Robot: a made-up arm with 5 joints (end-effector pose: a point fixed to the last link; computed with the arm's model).
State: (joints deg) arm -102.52 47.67 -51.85 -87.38 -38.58
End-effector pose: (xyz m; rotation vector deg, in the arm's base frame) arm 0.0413 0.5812 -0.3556 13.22 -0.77 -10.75
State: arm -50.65 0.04 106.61 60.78 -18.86
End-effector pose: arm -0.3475 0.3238 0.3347 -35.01 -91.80 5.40
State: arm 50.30 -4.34 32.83 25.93 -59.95
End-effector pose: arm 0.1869 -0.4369 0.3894 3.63 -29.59 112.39
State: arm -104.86 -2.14 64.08 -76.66 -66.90
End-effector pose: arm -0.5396 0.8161 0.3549 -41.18 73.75 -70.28
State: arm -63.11 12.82 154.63 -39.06 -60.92
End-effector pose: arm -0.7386 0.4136 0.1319 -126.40 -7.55 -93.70
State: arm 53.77 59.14 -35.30 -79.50 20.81
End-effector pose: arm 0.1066 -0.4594 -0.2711 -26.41 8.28 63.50
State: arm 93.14 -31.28 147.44 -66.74 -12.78
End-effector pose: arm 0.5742 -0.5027 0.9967 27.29 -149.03 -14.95
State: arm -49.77 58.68 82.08 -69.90 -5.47
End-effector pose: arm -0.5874 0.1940 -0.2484 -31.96 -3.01 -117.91
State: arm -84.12 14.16 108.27 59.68 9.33
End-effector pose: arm -0.1423 0.5417 0.3829 -30.13 -103.55 -56.94
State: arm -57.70 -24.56 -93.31 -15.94 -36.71
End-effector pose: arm -0.6562 0.3402 0.1944 68.20 52.28 -0.13
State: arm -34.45 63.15 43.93 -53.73 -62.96
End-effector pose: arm -0.4291 0.0352 -0.3161 -9.56 -16.82 -10.02
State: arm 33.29 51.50 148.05 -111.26 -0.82
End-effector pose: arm -0.5111 -0.7440 -0.0340 -61.00 -26.94 -126.13
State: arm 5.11 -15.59 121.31 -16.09 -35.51
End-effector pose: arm -0.3332 -0.4545 0.6108 -86.72 -101.49 7.13
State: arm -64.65 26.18 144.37 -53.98 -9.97
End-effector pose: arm -0.7129 0.4640 0.0595 98.79 35.09 136.09
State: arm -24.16 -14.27 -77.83 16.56 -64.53
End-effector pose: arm -0.5646 -0.0467 0.1822 73.33 27.58 26.17
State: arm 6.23 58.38 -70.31 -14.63 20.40
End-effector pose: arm -0.4451 0.0301 -0.0929 44.07 63.39 36.88
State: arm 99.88 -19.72 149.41 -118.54 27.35
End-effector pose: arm 0.7736 -0.7020 0.8184 44.92 -103.23 -90.59
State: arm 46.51 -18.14 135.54 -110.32 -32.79
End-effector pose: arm -0.0946 -0.9652 0.6406 -68.38 -95.45 -81.69
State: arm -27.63 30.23 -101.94 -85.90 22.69
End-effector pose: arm -0.5159 0.0625 -0.3743 -5.86 31.40 41.44
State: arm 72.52 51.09 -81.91 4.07 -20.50
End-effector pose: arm 0.0149 -0.5731 0.1835 32.05 122.61 82.95
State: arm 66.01 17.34 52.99 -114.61 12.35
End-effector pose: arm 0.5800 -0.7527 0.6745 -82.80 -81.19 -12.66
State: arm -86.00 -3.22 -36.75 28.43 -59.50
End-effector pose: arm -0.2181 0.5154 0.1302 57.11 -41.57 -25.25
